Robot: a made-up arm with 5 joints.
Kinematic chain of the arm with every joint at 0, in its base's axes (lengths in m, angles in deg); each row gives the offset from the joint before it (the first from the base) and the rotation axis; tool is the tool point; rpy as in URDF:
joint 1: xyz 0 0 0.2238 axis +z
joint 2: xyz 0 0 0 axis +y
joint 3: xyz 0.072 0 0.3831 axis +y
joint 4: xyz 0.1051 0 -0.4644 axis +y
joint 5: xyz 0.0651 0 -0.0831 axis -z
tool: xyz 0 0 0 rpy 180 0 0
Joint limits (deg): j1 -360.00..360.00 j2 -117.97..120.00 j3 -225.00..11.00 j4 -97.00..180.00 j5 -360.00..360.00
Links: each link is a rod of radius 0.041 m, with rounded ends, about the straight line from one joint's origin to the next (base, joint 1, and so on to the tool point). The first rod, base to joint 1, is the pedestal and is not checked.
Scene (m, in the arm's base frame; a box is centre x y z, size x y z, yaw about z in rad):
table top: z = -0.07
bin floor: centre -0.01 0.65 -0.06 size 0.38 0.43 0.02 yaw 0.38
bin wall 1: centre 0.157 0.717 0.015 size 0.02 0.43 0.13 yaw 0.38
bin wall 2: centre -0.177 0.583 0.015 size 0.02 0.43 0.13 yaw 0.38
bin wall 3: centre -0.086 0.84 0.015 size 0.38 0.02 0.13 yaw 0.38
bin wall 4: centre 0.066 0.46 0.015 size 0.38 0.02 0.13 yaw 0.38
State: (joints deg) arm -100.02 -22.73 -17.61 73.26 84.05
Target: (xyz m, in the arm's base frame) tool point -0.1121 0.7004 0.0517
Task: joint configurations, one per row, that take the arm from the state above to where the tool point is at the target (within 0.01 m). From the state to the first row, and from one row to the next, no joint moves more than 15 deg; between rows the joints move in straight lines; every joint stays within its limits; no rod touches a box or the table.
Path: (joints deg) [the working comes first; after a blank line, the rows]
Joints at the target: -260.91 41.70 -77.76 50.46 84.05
Straight joint move there: touches bin wall 2.

1: -114.65 -18.03 -22.80 71.38 84.05
2: -129.27 -13.33 -28.00 69.51 84.05
3: -143.90 -8.62 -33.19 67.63 84.05
4: -158.52 -3.92 -38.38 65.75 84.05
5: -173.15 0.78 -43.58 63.88 84.05
6: -187.78 5.48 -48.77 62.00 84.05
7: -202.40 10.18 -53.96 60.12 84.05
8: -217.03 14.89 -59.16 58.25 84.05
9: -231.65 19.59 -64.35 56.37 84.05
10: -246.28 24.29 -69.54 54.49 84.05
11: -260.91 28.99 -74.74 52.62 84.05
12: -260.91 41.70 -77.76 50.46 84.05

